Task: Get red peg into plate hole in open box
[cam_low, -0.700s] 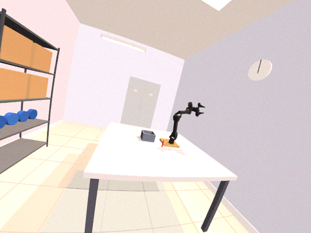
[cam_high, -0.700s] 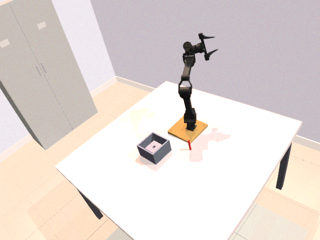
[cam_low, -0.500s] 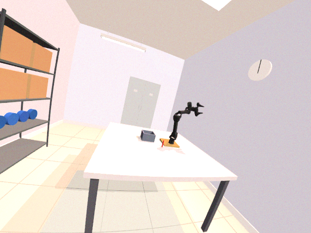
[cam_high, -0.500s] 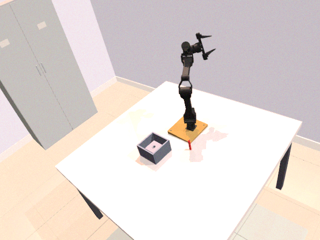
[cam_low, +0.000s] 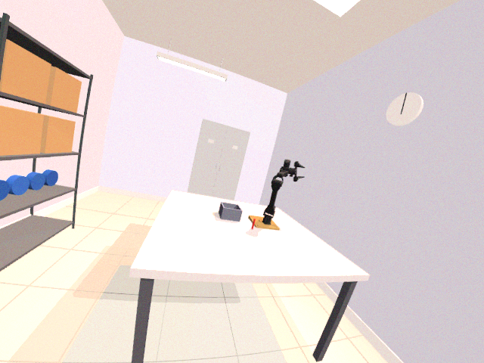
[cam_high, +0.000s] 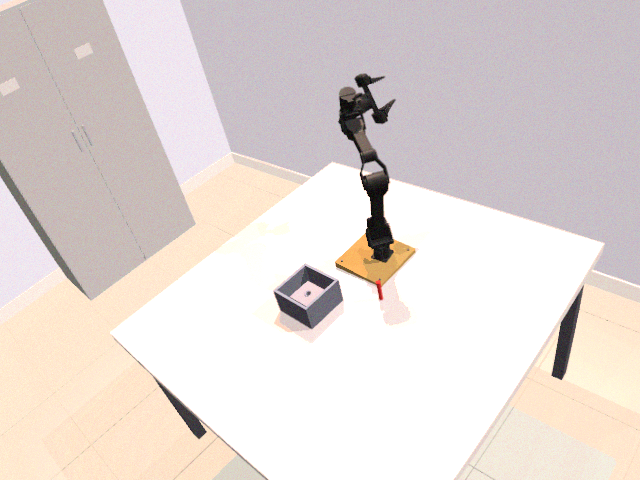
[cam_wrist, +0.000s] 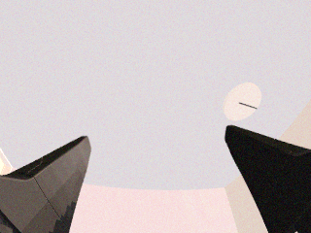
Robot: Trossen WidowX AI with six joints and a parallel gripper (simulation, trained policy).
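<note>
My gripper tip is 520 mm short of the red peg, 480 mm above it and 170 mm to the right of it. The rest, counted from my gripper tip: plate 640 mm ahead, 470 mm below, 40 mm to the right; then grey box 640 mm ahead, 490 mm below, 40 mm to the right.
</note>
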